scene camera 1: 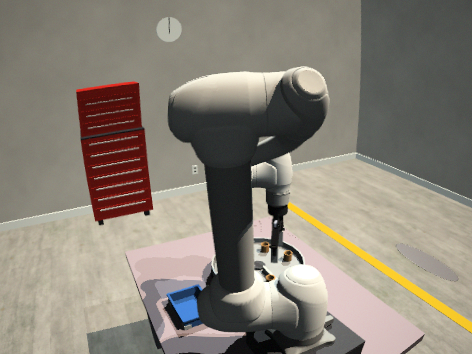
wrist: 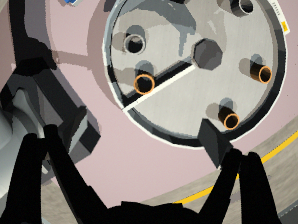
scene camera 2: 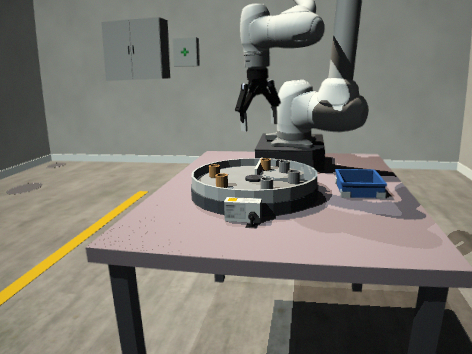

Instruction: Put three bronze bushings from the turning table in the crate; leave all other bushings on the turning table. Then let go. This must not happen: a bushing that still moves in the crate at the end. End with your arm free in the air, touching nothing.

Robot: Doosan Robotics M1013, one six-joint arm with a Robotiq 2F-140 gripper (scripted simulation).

Scene:
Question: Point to a blue crate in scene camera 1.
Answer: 185,299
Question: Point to a blue crate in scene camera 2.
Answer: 357,183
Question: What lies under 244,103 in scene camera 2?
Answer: My gripper.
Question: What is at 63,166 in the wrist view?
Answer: My gripper.

